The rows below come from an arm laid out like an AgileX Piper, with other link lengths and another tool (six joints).
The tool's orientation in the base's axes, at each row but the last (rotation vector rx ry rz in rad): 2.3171 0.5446 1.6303; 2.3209 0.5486 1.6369; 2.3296 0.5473 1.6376; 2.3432 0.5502 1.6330
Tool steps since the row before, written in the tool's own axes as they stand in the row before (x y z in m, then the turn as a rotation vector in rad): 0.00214 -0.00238 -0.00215 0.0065 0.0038 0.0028; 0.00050 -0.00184 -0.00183 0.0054 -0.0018 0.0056; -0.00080 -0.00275 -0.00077 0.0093 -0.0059 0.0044; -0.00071 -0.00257 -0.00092 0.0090 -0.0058 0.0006
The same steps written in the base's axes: -0.00175 0.00307 0.00155 0.0052 -0.0005 0.0061; -0.00187 0.00185 0.00029 0.0066 0.0041 0.0019; -0.00141 0.00212 -0.00152 0.0060 0.0094 0.0040; -0.00152 0.00199 -0.00130 0.0023 0.0091 0.0051
